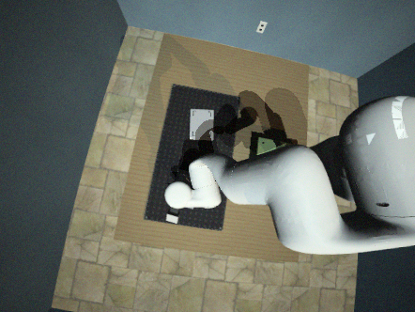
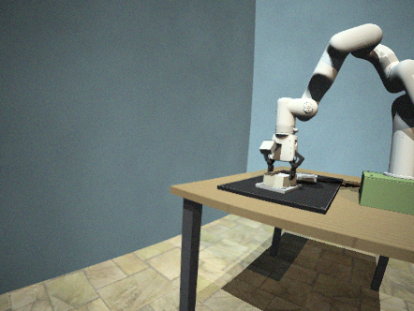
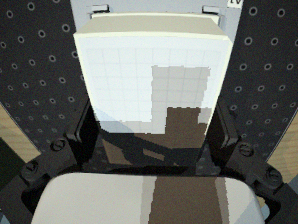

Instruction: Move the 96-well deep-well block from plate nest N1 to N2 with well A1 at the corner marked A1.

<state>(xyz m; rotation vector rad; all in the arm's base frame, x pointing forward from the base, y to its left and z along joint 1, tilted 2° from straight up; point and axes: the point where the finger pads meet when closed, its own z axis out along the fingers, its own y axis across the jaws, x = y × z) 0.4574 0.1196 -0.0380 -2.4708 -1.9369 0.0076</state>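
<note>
Right now the 96-well deep-well block is 20 mm below my hand.
</note>
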